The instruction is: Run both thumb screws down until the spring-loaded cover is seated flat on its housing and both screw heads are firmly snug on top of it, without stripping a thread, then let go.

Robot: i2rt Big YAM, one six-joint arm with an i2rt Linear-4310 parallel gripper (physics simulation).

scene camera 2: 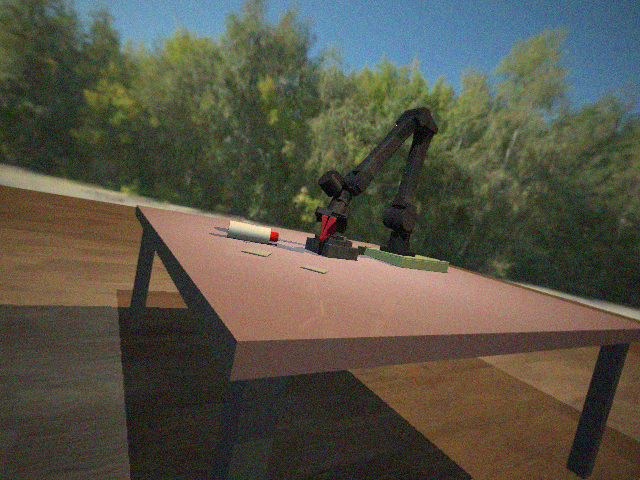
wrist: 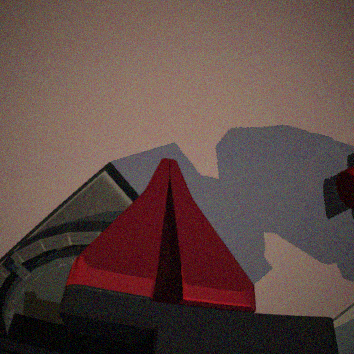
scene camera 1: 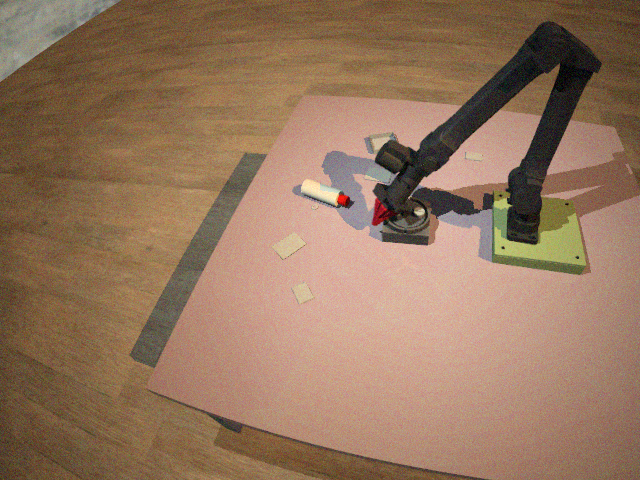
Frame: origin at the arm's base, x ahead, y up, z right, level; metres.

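Seen in the pictures: gripper, fingertip midpoint: (scene camera 2: 320, 240) (wrist: 166, 167) (scene camera 1: 373, 225); arm's base at its link origin: (scene camera 2: 397, 253) (scene camera 1: 521, 226).
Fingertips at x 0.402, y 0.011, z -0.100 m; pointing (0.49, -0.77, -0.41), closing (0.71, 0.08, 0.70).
Offsets run from my fingertips to a thing's top centre. "spot": to the spot under its first point. Level surfaces: height alone.
A dark square housing {dx -0.080, dy +0.011, dz +0.055 m} (scene camera 1: 405, 238) (scene camera 2: 338, 250) (wrist: 102, 195) stands on the table with a round, ringed cover on top, partly hidden by the arm. A small pale round part {dx -0.112, dy +0.020, dz +0.059 m} (scene camera 1: 419, 211) shows on the cover; I cannot tell whether it is a screw head. Neither thumb screw can be made out clearly, and how the cover is seated cannot be told. My gripper (scene camera 1: 375, 223) (scene camera 2: 323, 239) (wrist: 166, 167) is shut and empty, its red fingertips together. It points down beside the housing's left side in scene camera 1, and its fingers cover part of the housing in the wrist view.
A white bottle {dx +0.175, dy +0.005, dz +0.105 m} (scene camera 1: 321, 192) (scene camera 2: 249, 231) with a red cap lies left of the housing. Flat pale cards {dx +0.220, dy -0.042, dz -0.089 m} (scene camera 1: 289, 245) {dx +0.126, dy -0.042, dz -0.224 m} (scene camera 1: 302, 292) lie on the pink table {dy -0.045 m} (scene camera 1: 361, 361) (scene camera 2: 413, 310). A small tray {spot: dx +0.108, dy -0.029, dz +0.380 m} (scene camera 1: 370, 144) lies behind the wrist. The arm stands on a green base (scene camera 1: 558, 250) (scene camera 2: 423, 264).
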